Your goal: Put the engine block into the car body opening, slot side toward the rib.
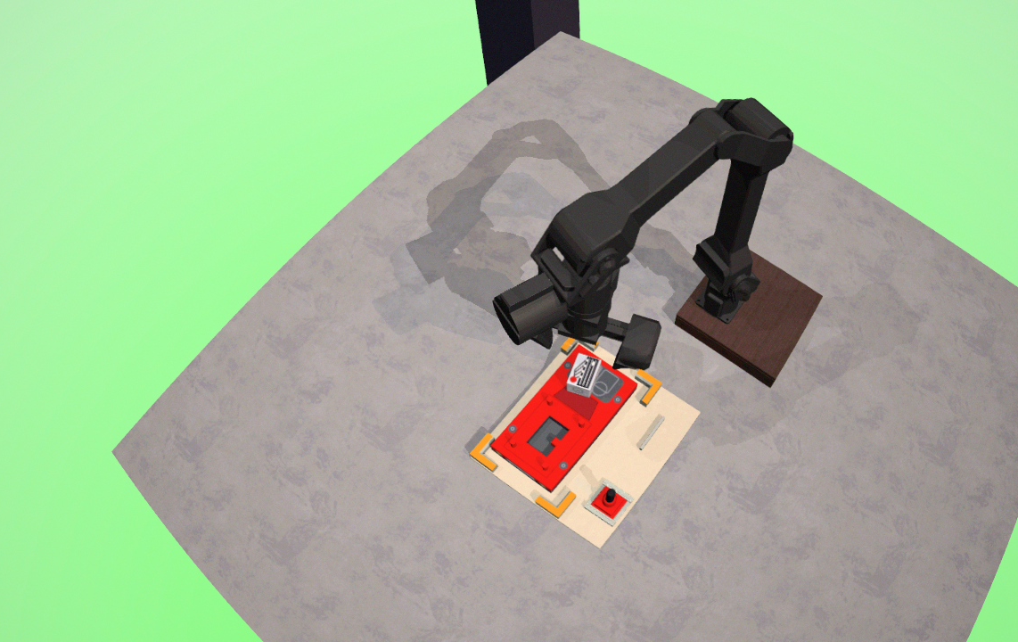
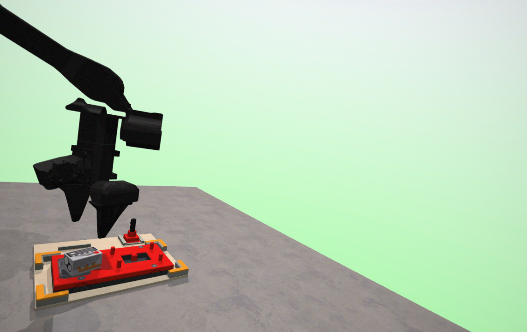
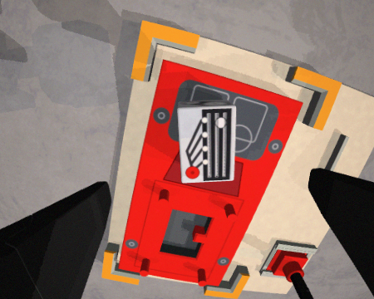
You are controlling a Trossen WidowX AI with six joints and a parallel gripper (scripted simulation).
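The engine block lies 1 cm to the left of my gripper tip and 6 cm below it. From my gripper tip the other things lie so: beige board 6 cm ahead, 4 cm to the left, 9 cm below.
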